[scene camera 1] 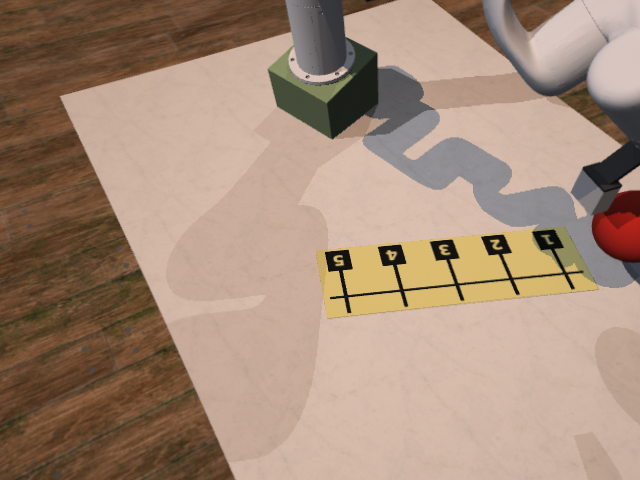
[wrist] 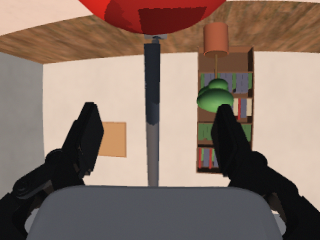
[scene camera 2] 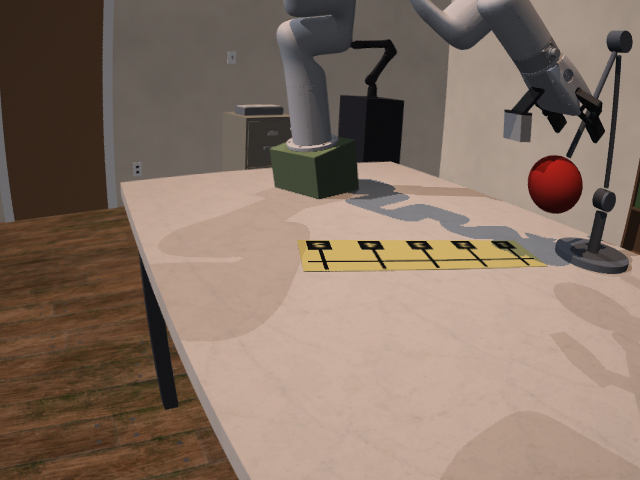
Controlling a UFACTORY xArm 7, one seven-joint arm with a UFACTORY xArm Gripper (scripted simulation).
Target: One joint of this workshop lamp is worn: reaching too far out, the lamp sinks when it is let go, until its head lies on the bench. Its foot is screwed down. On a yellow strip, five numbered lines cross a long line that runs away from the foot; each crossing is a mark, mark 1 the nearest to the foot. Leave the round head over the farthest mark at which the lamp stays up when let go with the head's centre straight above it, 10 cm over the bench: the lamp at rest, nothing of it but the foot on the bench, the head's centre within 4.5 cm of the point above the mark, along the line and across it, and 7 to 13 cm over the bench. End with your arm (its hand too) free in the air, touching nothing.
Labels:
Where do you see a yellow strip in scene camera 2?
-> At 316,255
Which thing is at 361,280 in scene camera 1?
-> A yellow strip.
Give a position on a lamp foot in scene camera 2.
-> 577,251

